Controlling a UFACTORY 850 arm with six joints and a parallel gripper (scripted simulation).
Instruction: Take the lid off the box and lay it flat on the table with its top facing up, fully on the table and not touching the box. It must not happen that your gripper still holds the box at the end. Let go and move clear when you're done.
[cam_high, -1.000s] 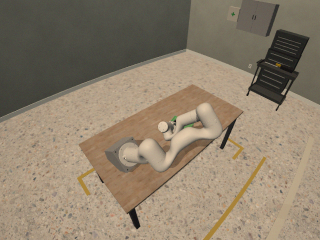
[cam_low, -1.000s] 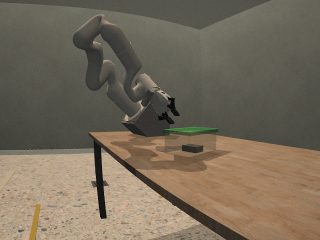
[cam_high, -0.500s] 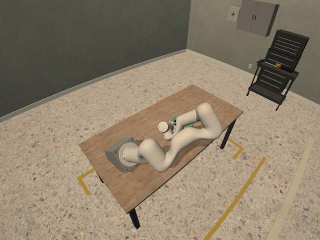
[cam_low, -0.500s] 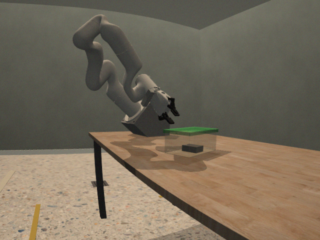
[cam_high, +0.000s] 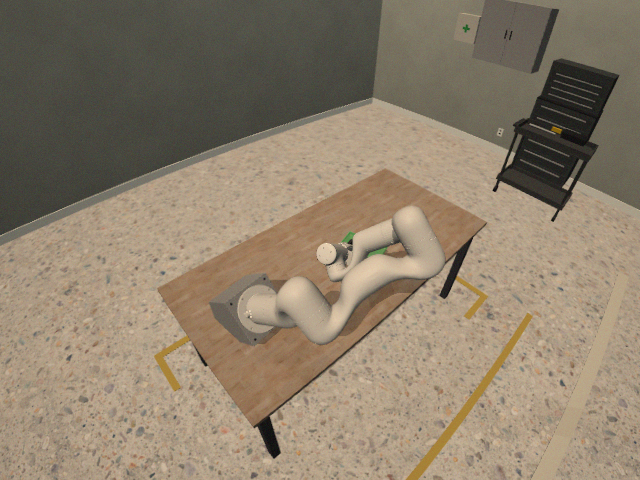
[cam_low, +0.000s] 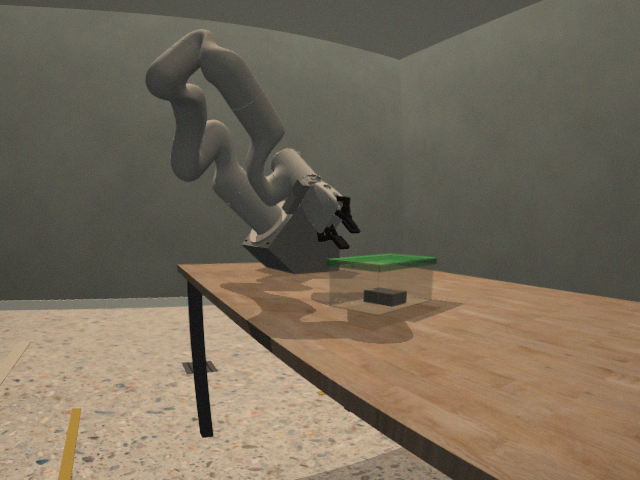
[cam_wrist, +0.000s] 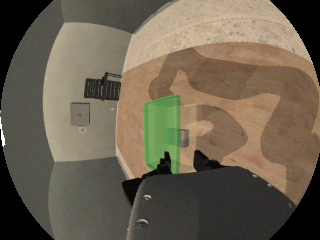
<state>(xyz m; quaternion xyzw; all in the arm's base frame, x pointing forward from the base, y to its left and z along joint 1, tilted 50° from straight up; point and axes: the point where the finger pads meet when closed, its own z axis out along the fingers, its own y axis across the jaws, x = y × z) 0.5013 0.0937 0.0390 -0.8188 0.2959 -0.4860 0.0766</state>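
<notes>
My hand is 120 mm short of the green lid, 30 mm to the right of it and 50 mm above it. From my hand the other things lie so: box (120 mm ahead, 30 mm to the left, 100 mm below).
</notes>
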